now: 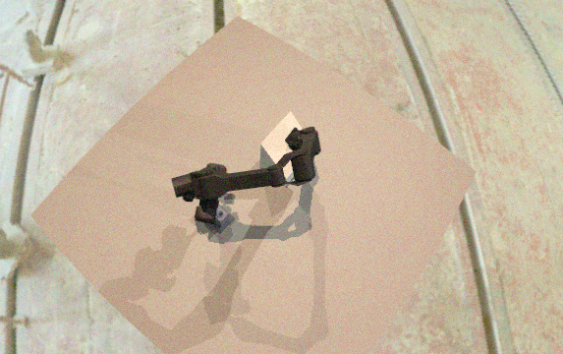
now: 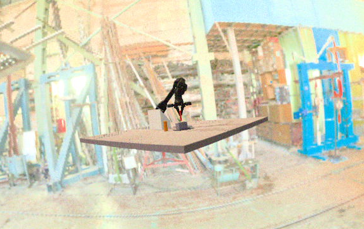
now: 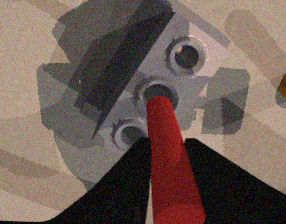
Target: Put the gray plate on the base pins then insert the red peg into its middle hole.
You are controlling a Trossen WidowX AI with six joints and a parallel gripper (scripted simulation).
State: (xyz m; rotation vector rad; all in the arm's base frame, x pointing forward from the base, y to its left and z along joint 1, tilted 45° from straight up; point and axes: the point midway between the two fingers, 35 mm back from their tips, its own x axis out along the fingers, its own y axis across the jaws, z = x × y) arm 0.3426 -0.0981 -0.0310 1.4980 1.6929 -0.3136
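The red peg is right at my gripper tip. From my gripper tip the other things lie so: gray plate 7 cm below; orange cylinder 12 cm behind, 5 cm to the right, 7 cm below; base 10 cm below.
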